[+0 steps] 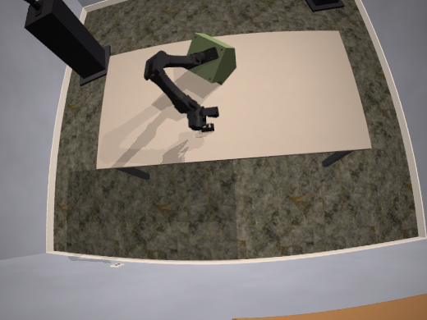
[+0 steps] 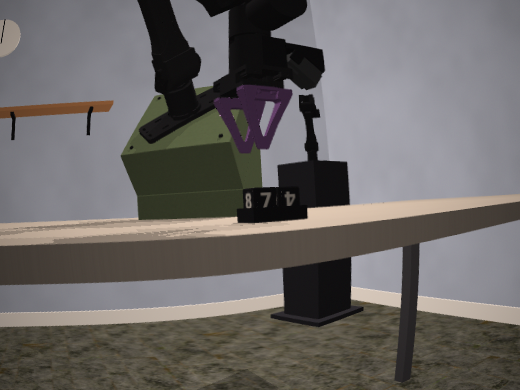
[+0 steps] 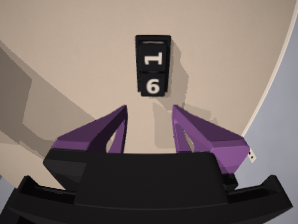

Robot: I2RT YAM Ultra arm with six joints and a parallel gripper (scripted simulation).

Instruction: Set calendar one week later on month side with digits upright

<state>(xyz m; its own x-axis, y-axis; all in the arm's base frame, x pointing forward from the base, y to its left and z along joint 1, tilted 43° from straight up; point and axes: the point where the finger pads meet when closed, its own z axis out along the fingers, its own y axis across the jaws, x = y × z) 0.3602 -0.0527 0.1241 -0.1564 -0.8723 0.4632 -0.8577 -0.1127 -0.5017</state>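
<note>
Now: hand 80 mm above the black calendar tray, 20 mm to the right of it and 10 mm short of it.
</note>
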